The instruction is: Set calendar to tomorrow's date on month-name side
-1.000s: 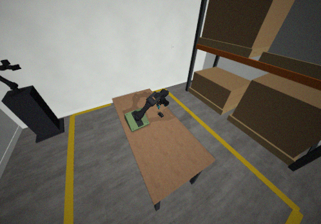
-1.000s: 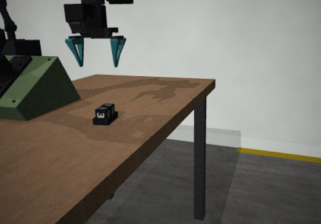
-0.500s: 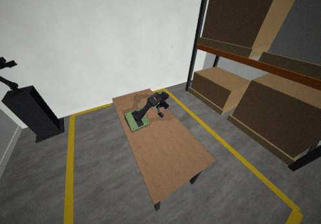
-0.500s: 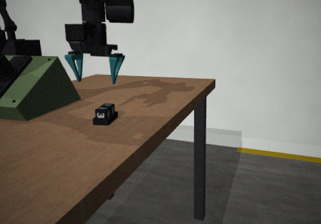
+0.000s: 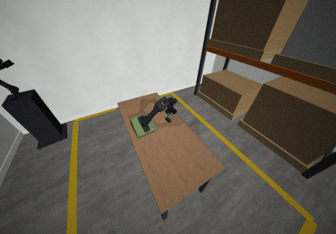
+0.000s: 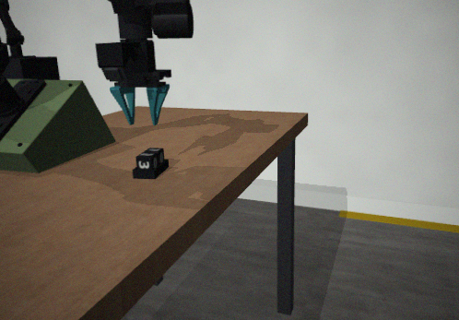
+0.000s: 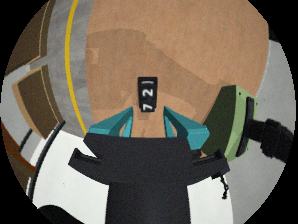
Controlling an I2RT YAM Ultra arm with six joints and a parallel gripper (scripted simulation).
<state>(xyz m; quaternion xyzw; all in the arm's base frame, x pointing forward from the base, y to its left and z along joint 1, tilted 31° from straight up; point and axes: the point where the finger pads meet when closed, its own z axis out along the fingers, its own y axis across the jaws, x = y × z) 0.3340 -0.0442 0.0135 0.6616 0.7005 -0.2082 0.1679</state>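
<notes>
Right now the black cube is 8 cm below my hand. The rest, counted from my hand: black tray: 2 cm to the left, 10 cm below.
</notes>
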